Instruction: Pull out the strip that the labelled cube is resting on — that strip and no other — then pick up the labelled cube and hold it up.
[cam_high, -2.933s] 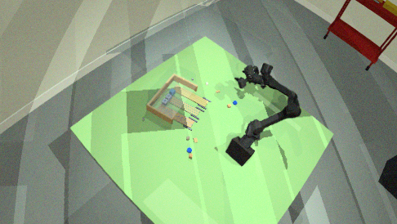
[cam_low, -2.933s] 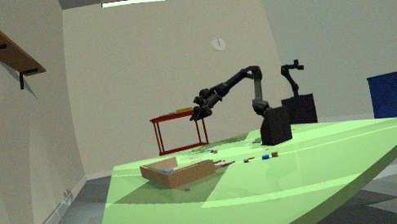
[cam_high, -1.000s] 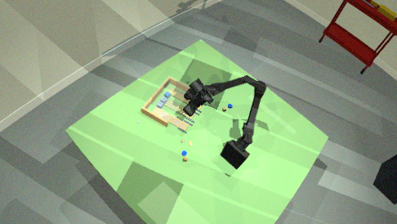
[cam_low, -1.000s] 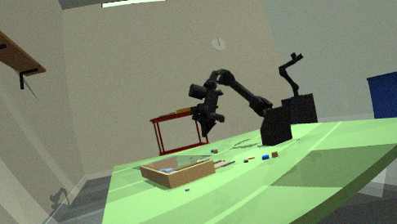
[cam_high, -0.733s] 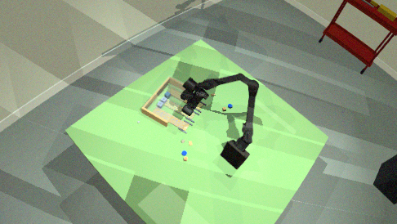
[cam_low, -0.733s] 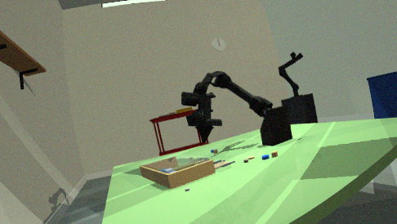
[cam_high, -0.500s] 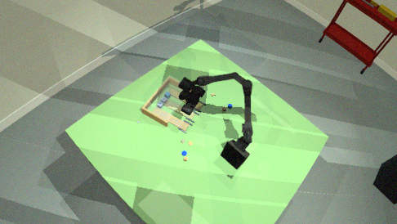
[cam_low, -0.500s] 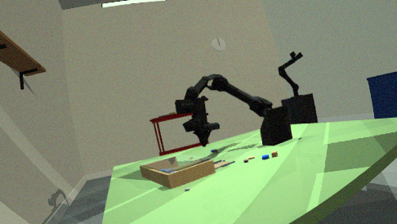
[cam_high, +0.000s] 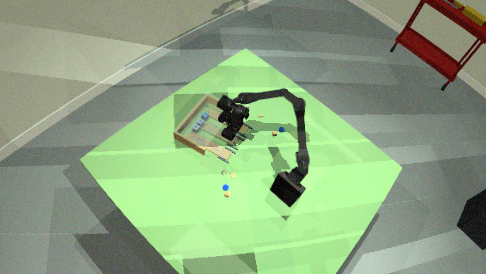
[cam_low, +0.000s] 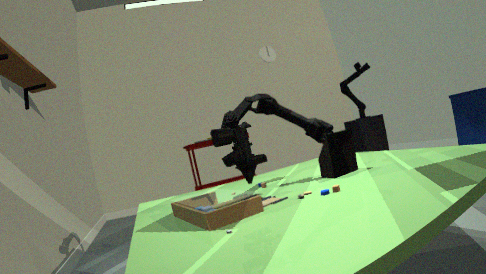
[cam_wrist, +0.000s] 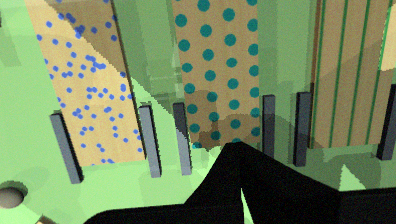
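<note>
My gripper tip is 120 mm to the right of the blue-speckled strip, 60 mm short of it and 60 mm above it.
</note>
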